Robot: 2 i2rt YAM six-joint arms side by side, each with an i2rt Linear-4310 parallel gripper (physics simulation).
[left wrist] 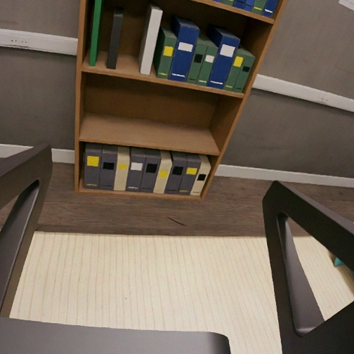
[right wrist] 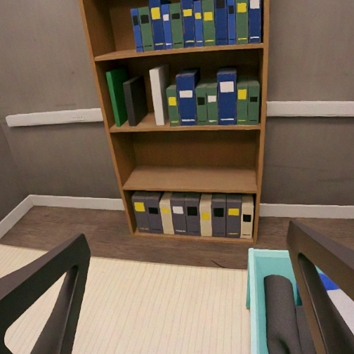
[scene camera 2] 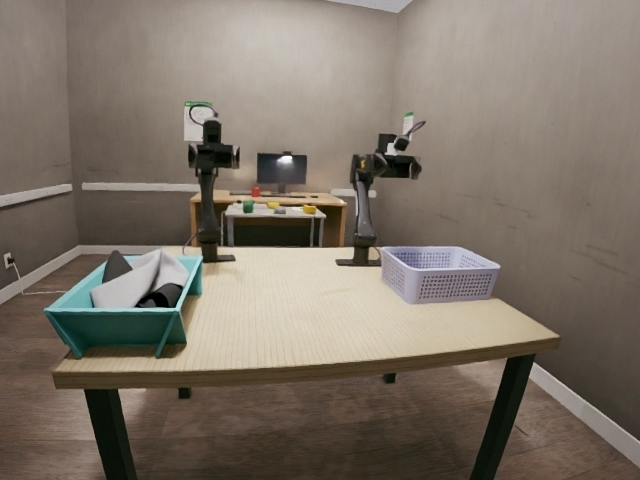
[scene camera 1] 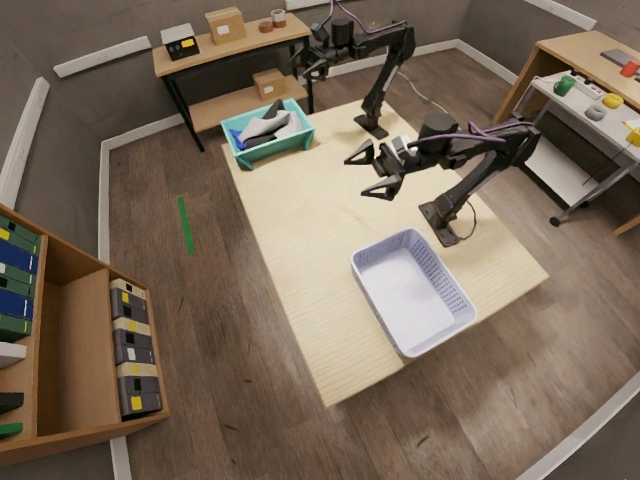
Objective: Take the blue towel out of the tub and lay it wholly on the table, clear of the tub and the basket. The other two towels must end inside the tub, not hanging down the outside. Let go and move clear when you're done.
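Observation:
The teal tub (scene camera 1: 273,148) (scene camera 2: 124,328) (right wrist: 257,300) stands at the table's far left corner in scene camera 1. In it lie a light grey towel (scene camera 1: 266,125) (scene camera 2: 131,281) on top, a dark grey towel (scene camera 1: 258,141) (scene camera 2: 164,295) (right wrist: 281,310), and the blue towel (scene camera 1: 237,138) (right wrist: 328,281), of which a small part shows at one end, mostly covered by the others. My right gripper (scene camera 1: 303,66) (right wrist: 185,237) is open and empty, raised above the table near the tub. My left gripper (scene camera 1: 356,176) (left wrist: 167,174) is open and empty, raised above the middle of the table.
The lavender basket (scene camera 1: 379,304) (scene camera 2: 454,285) stands on the table (scene camera 1: 294,248) (scene camera 2: 289,315) at the near end in scene camera 1. A workbench (scene camera 1: 222,56) stands on the floor beyond the tub. A bookshelf (left wrist: 165,140) (right wrist: 190,180) stands across the floor from the arms.

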